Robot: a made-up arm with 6 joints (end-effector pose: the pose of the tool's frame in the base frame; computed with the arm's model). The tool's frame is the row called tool. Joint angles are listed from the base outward.
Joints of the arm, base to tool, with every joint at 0 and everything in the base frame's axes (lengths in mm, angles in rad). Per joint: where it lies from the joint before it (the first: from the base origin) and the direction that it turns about. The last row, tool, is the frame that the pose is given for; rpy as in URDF.
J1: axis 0 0 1 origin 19.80 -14.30 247.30
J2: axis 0.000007 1 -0.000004 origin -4.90 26.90 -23.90
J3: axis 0.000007 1 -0.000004 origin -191.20 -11.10 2.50
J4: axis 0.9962 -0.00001 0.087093 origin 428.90 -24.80 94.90
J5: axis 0.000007 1 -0.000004 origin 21.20 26.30 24.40
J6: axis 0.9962 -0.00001 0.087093 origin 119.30 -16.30 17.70
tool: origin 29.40 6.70 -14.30 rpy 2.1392 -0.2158 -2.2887
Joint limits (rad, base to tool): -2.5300..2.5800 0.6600..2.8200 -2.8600..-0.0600 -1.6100..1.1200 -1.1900..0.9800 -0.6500..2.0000
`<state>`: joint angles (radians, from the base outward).
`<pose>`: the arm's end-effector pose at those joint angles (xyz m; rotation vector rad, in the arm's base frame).
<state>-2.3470 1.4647 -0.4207 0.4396 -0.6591 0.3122</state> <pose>-0.3178 -0.3075 0.0341 1.2208 0.9688 1.1461</pose>
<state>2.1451 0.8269 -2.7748 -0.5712 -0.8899 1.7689</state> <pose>0.2271 -0.5050 0.7722 -1.6154 -1.5664 0.0319</pose>
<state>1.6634 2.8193 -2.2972 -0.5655 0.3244 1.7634</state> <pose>-0.0563 0.7230 0.0597 0.7962 -0.4779 -1.0012</pose>
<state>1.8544 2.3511 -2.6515 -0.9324 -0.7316 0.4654</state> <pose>-0.2496 0.5533 0.6745 -3.0989 0.3828 -0.2562</pose>
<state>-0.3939 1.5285 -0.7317 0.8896 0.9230 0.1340</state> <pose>0.4257 -0.0949 0.0679 0.1017 -0.1990 -2.2889</pose>
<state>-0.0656 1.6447 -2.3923 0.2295 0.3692 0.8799</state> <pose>0.4079 -0.0155 0.8802 1.8278 -1.5424 -1.9818</pose>
